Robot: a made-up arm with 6 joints. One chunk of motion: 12 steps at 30 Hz.
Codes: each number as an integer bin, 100 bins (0 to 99) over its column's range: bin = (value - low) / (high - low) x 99, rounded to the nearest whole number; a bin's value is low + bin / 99 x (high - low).
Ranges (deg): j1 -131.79..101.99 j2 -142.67..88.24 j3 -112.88..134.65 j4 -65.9..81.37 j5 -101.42..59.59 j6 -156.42..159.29
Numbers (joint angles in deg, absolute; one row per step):
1: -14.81 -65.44 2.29 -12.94 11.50 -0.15
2: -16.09 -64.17 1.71 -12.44 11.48 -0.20
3: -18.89 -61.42 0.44 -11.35 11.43 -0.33
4: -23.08 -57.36 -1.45 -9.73 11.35 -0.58
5: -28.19 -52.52 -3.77 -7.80 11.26 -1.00
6: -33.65 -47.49 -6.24 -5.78 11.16 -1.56
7: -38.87 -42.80 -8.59 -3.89 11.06 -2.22
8: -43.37 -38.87 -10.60 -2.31 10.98 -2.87
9: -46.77 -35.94 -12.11 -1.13 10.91 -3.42
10: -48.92 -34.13 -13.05 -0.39 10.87 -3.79
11: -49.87 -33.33 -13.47 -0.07 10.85 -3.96
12: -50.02 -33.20 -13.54 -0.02 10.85 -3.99
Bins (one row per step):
1: 50 33 46 36 69 49
2: 49 34 46 36 69 49
3: 48 35 45 37 69 49
4: 46 37 45 38 69 49
5: 44 39 44 39 69 49
6: 42 41 43 40 69 49
7: 39 43 42 42 69 48
8: 37 45 41 43 69 48
9: 36 46 40 44 69 48
10: 35 47 40 44 69 48
11: 35 47 40 44 69 48
12: 35 47 40 44 69 48

